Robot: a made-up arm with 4 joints.
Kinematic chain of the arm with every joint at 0, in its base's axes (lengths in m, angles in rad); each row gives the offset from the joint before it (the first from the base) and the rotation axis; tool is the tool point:
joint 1: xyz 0 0 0.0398 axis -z
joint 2: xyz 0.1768 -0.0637 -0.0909 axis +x
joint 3: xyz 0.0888 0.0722 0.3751 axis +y
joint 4: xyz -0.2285 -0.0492 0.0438 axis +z
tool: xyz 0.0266 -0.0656 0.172
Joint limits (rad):
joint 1: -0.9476..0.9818
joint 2: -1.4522..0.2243
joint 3: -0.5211..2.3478
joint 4: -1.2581..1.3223
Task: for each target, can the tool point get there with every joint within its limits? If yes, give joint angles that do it. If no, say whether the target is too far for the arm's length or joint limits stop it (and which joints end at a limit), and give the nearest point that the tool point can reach.
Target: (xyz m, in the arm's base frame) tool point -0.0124 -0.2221 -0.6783
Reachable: no: joint limits stop it (at a limit: joint 1, joint 2, joint 3, joint 4) | nearest point 0.5230 -0.2886 -0.0437 | short by 0.833 m
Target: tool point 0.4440 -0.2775 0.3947
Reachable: yes | joints 0.6405 -0.2331 1.8984 0.8649
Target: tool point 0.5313 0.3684 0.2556
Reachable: yes | joints 0.2916 -1.1477 1.2483 -0.1562
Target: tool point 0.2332 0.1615 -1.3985
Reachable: no: too far | nearest point 0.3459 0.2395 -0.0263 | short by 1.379 m
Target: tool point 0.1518 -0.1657 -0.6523
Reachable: no: joint limits stop it (at a limit: joint 1, joint 2, joint 3, joint 4) | nearest point 0.5230 -0.2886 -0.0437 | short by 0.723 m
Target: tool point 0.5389 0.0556 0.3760
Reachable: yes | joints -0.1516 -0.1520 2.0749 0.3849
